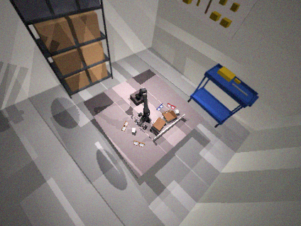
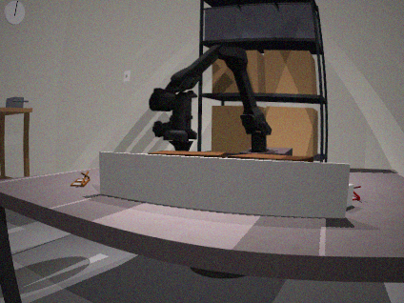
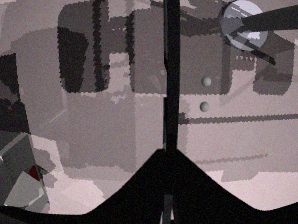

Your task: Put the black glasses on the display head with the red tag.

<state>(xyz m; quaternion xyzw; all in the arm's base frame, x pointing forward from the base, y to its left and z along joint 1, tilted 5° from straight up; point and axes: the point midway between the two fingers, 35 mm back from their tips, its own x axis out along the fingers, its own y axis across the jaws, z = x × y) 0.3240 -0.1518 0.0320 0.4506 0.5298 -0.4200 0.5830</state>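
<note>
The peg lies 9 cm to the right of my gripper tip, 4 cm below it and 4 cm behind it. From my gripper tip the other things lie so: white wall (29 cm ahead, 21 cm to the left, 1 cm below).
</note>
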